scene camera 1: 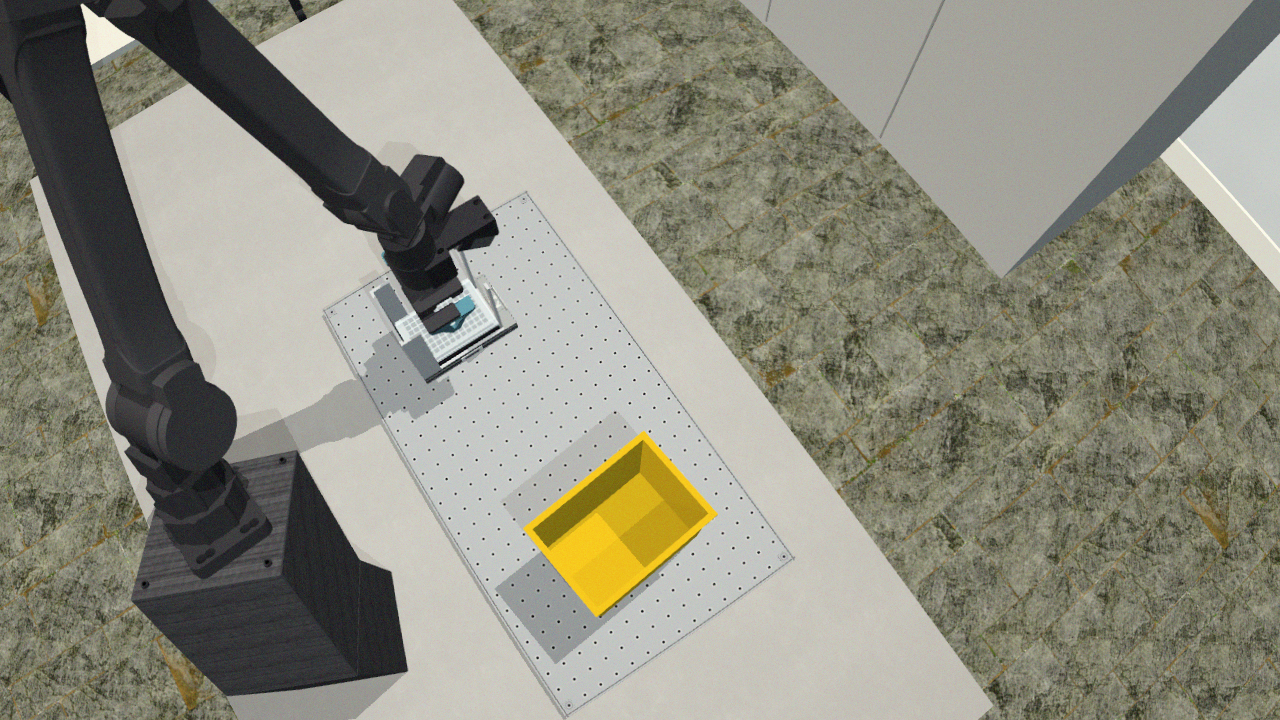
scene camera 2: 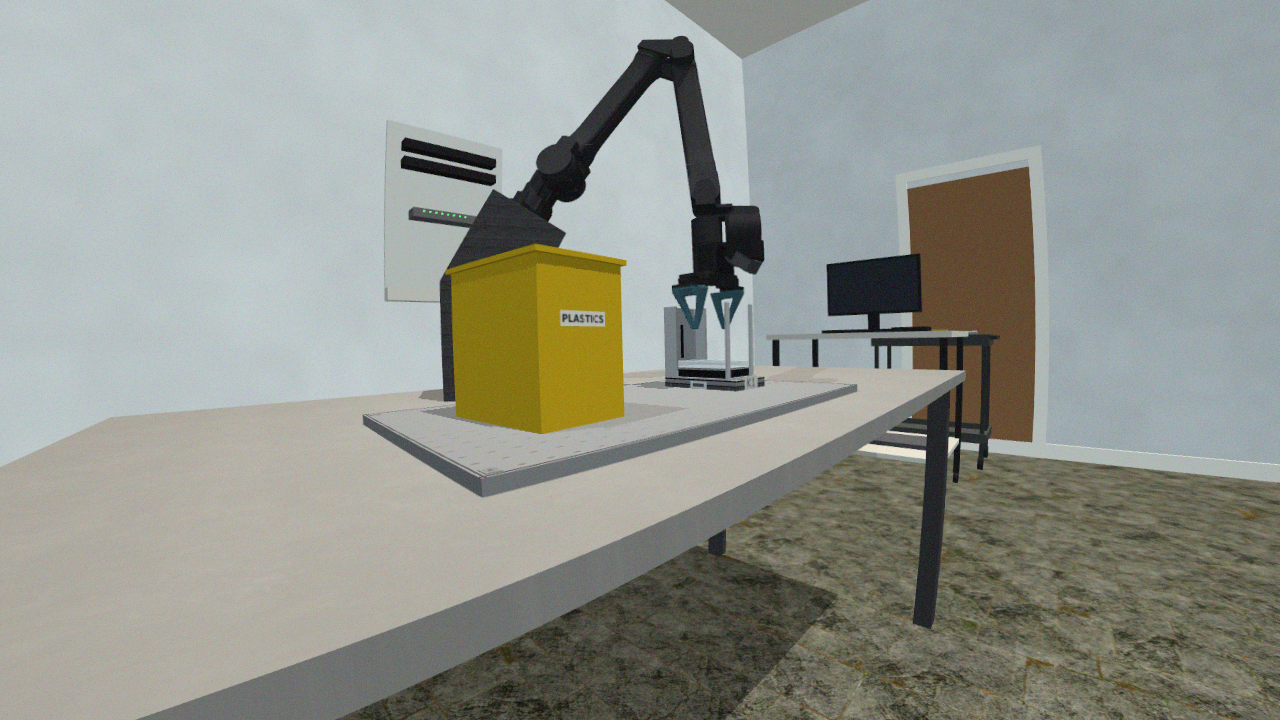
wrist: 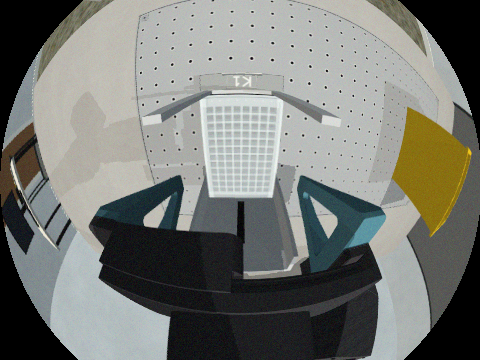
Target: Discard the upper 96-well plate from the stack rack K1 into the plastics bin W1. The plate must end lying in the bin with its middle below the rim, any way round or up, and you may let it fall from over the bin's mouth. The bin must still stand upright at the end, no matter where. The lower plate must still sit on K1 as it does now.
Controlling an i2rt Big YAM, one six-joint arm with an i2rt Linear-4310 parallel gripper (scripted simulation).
Path:
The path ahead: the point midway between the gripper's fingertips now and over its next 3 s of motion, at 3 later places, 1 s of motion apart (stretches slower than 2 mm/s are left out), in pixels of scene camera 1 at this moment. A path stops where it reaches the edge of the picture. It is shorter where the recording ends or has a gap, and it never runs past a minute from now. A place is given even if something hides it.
My gripper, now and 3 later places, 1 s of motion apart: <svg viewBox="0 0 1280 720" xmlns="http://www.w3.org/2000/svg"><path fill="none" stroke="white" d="M438 302L444 316L447 322L440 309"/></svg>

